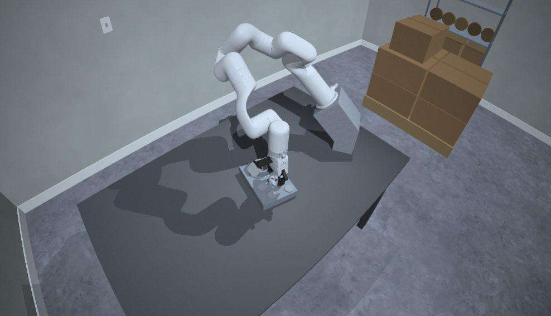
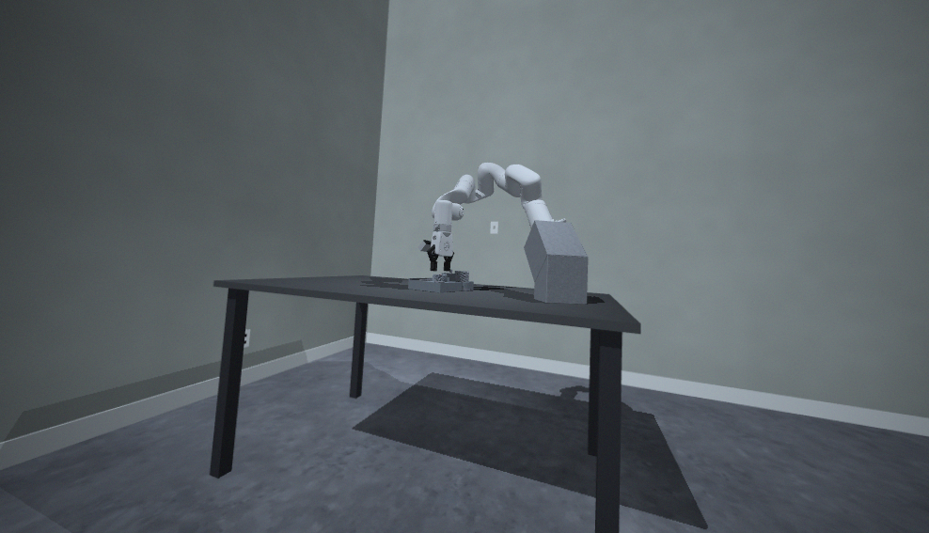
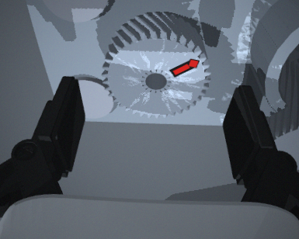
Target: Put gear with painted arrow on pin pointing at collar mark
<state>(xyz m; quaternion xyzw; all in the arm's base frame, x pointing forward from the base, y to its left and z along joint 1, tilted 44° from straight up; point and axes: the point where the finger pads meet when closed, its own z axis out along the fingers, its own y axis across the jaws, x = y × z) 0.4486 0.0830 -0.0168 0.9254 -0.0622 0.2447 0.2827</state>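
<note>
My hand is 40 mm above the grey toothed gear.
</note>
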